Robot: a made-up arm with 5 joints.
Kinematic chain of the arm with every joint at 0, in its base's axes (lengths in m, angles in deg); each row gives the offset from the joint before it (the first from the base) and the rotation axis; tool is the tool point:
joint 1: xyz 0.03 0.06 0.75 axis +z
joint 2: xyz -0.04 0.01 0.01 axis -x
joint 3: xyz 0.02 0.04 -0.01 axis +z
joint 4: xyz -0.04 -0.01 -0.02 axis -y
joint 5: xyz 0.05 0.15 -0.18 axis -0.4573 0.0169 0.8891
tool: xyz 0.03 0.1 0
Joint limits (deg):
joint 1: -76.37..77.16
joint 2: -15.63..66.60
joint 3: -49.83..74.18
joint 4: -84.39..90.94
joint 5: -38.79..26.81
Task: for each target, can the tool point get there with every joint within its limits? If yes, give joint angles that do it. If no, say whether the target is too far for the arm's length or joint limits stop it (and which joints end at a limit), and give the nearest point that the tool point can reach.
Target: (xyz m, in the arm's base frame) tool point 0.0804 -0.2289 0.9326
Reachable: no: joint limits stop it (at a limit: joint 1, joint 2, joint 3, joint 4, joint 5) | nearest point 0.0750 -0.2752 0.8381 | short by 0.105 m
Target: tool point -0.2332 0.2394 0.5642
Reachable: yes | joints 35.65 -6.32 9.97 -28.58 -4.05
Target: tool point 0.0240 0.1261 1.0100
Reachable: no: joint limits stop it (at a limit: joint 2, joint 4, joint 5) | nearest point 0.0091 0.2898 0.9199 | short by 0.187 m
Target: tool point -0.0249 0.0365 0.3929
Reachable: yes | joints 33.58 54.71 -17.63 -50.01 -6.79
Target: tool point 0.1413 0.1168 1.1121
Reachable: no: joint limits stop it (at a limit: joint 2, joint 4, joint 5) | nearest point 0.2430 0.1687 0.9305 | short by 0.215 m
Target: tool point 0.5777 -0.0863 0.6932
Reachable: no: too far | nearest point 0.3574 -0.0053 0.7051 | short by 0.235 m
